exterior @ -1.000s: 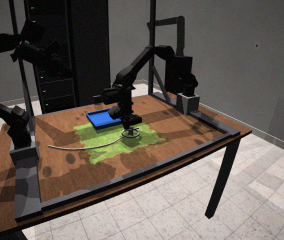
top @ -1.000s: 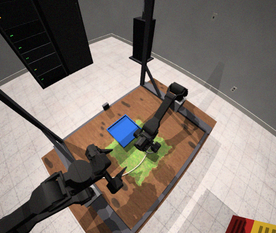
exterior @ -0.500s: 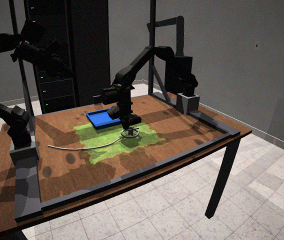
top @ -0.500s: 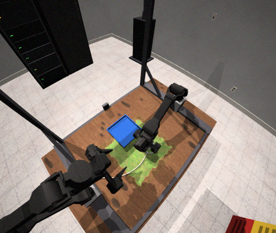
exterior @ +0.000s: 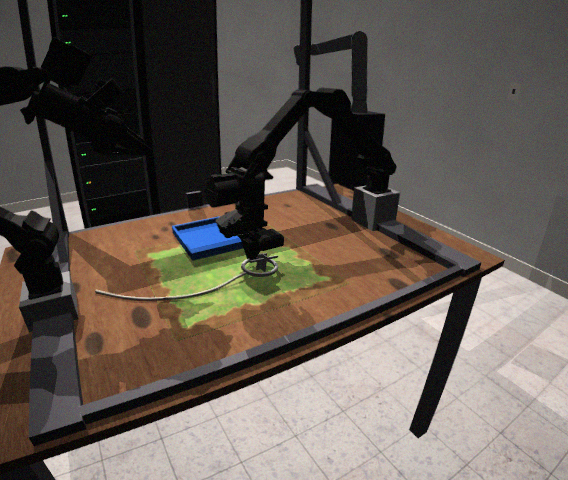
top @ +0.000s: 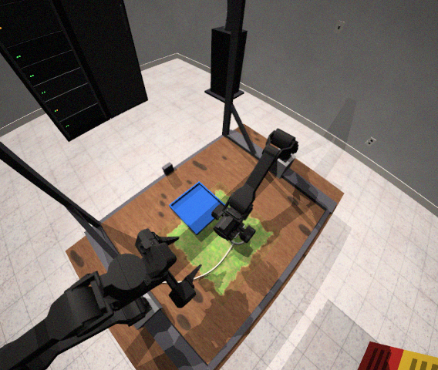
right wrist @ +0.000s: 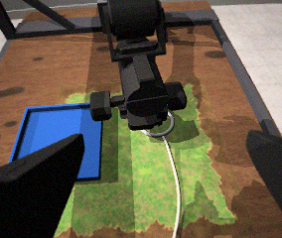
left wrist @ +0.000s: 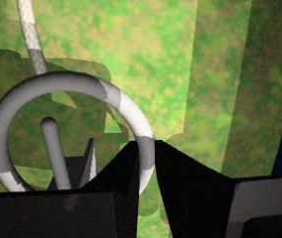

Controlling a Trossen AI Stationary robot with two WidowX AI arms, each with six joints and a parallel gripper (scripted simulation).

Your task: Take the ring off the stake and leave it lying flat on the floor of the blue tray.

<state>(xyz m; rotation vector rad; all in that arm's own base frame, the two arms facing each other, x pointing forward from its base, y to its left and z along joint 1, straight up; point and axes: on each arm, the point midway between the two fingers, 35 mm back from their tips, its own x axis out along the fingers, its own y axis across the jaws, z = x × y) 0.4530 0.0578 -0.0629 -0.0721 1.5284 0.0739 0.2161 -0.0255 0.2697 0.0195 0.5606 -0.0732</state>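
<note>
Now: the stake 30 mm below my left hand, 30 mm ahead of it and 10 mm to the left of it. From my left hand the other things lie so: blue tray 180 mm behind, 40 mm below, 20 mm to the right; then ring 40 mm ahead, 30 mm below; then green mat 60 mm below, 50 mm to the right, 20 mm behind.
</note>
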